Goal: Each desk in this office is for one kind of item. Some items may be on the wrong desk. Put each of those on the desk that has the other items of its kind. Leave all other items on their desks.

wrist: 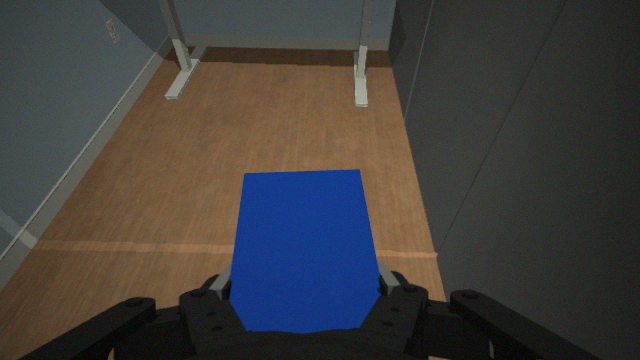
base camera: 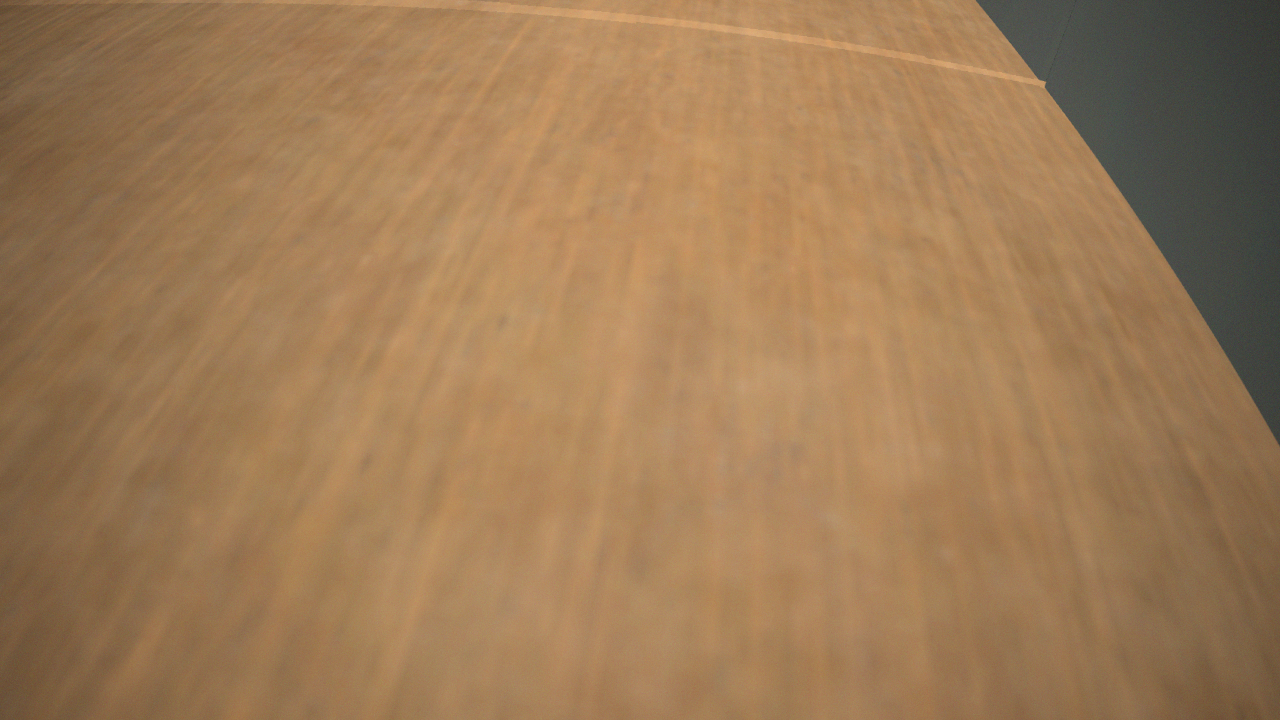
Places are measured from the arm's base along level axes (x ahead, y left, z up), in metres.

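Pixels of known places: gripper, fingertip midpoint: (wrist: 306,282).
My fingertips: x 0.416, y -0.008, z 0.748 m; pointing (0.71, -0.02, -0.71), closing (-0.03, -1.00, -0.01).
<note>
Behind a point stands the place of what it marks.
A plain blue box-like item (wrist: 304,225) {z 0.776, x 0.430, y -0.008 m} with a flat rectangular face is in the lower middle of the wrist view. My gripper (wrist: 306,282) {z 0.749, x 0.416, y -0.008 m} is shut on it, with one finger at its left side and one at its right side. The item is held above the floor; its lower end is hidden by the gripper. Two pale legs of a desk, a left leg (wrist: 182,56) {z -0.258, x 2.629, y 0.789 m} and a right leg (wrist: 362,62) {z -0.254, x 2.493, y -0.441 m}, stand at the far wall in the wrist view. The desk's top does not show, and no other items of the task show in either view.
Wooden floor (base camera: 626,358) {z -0.397, x 0.472, y -0.012 m} (wrist: 290,120) {z -0.396, x 2.062, y 0.058 m} runs toward the far wall (wrist: 285,17) {z -0.161, x 3.020, y 0.079 m}. A dark grey wall or panel (base camera: 1181,134) {z -0.297, x 0.734, y -0.534 m} (wrist: 515,150) {z 0.312, x 0.965, y -0.554 m} stands close along the right side. A blue-grey wall (wrist: 50,100) {z -0.019, x 1.753, y 1.120 m} with a socket (wrist: 112,31) {z 0.009, x 2.406, y 1.058 m} and a pale baseboard is on the left.
</note>
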